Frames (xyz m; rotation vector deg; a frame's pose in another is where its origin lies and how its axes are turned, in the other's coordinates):
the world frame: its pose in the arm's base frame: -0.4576 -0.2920 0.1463 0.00 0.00 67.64
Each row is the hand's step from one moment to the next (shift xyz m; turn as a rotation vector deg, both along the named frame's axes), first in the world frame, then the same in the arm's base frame.
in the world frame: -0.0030 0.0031 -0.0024 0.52 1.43 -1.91
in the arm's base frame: -0.0040 -0.0016 -0.0024 -1.12 1.02 -1.91
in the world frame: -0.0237 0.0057 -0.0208 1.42 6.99 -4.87
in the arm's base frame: -0.0143 -0.0197 -0.0208 -5.92 3.97 -4.87
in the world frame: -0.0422 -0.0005 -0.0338 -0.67 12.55 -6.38
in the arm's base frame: -0.0156 -0.0392 -0.0338 -11.86 4.15 -6.38
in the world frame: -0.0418 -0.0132 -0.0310 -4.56 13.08 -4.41
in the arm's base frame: -0.0037 -0.0437 -0.0310 -13.83 0.76 -4.41
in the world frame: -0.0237 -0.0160 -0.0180 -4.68 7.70 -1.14
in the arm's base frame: 0.0058 -0.0280 -0.0180 -8.90 -1.40 -1.14
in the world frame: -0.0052 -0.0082 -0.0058 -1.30 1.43 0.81
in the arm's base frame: 0.0056 -0.0079 -0.0058 -1.82 -0.66 0.81
